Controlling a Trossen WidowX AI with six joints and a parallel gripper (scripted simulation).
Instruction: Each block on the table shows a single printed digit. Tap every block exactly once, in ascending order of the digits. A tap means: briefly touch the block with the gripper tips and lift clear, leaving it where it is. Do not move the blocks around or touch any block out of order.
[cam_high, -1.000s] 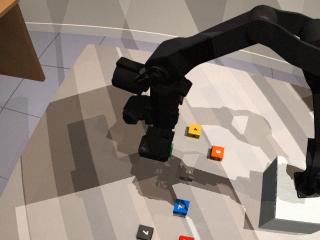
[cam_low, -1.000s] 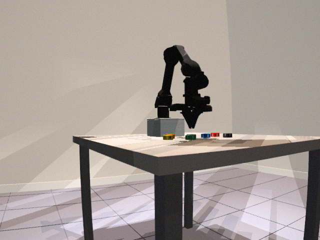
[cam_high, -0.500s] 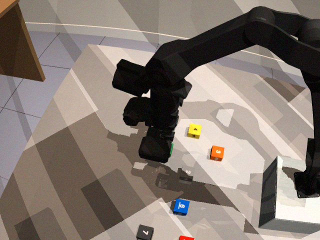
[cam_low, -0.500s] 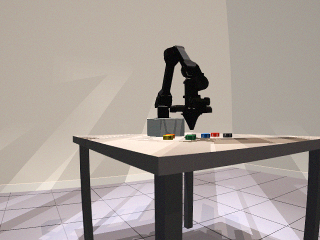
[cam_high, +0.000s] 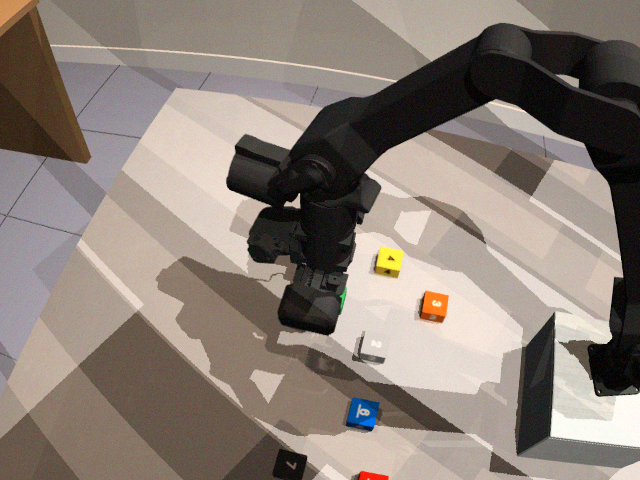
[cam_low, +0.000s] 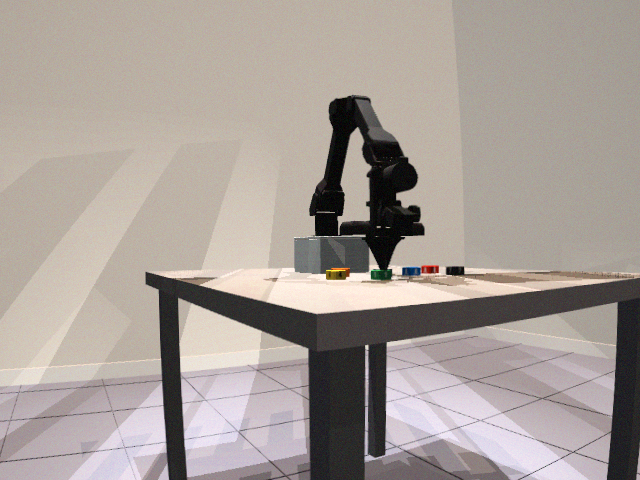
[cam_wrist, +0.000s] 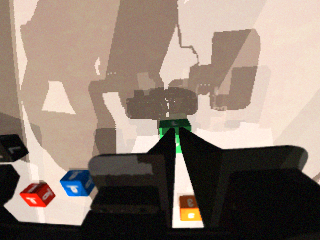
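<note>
Now: gripper tip 1 cm past the green block marked 1 and 1 cm above it. Round my gripper tip: grey block marked 2 (7 cm behind, 7 cm to the left, 1 cm below); orange block marked 3 (15 cm behind, 1 cm to the left, 1 cm below); yellow block marked 4 (9 cm behind, 6 cm to the right, 1 cm below).
</note>
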